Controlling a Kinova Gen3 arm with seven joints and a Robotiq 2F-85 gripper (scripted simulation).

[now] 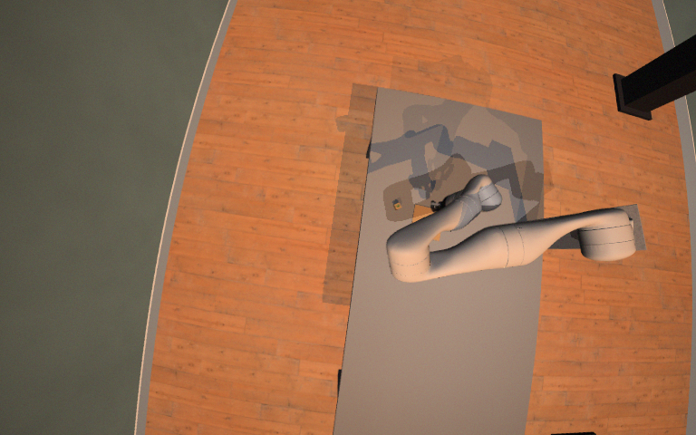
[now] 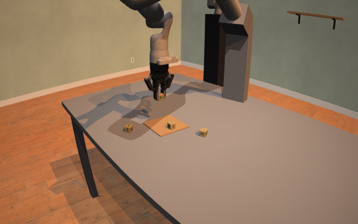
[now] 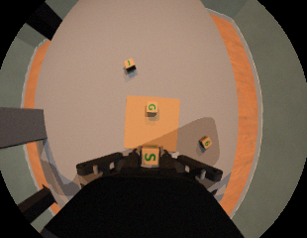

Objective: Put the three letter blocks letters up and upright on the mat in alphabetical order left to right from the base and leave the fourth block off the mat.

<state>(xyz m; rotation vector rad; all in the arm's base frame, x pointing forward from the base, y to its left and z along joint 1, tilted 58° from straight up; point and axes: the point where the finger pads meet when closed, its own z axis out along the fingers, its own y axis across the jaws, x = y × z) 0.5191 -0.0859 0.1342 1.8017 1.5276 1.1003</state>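
My hand is 4 cm to the right of the mat and 12 cm above it.
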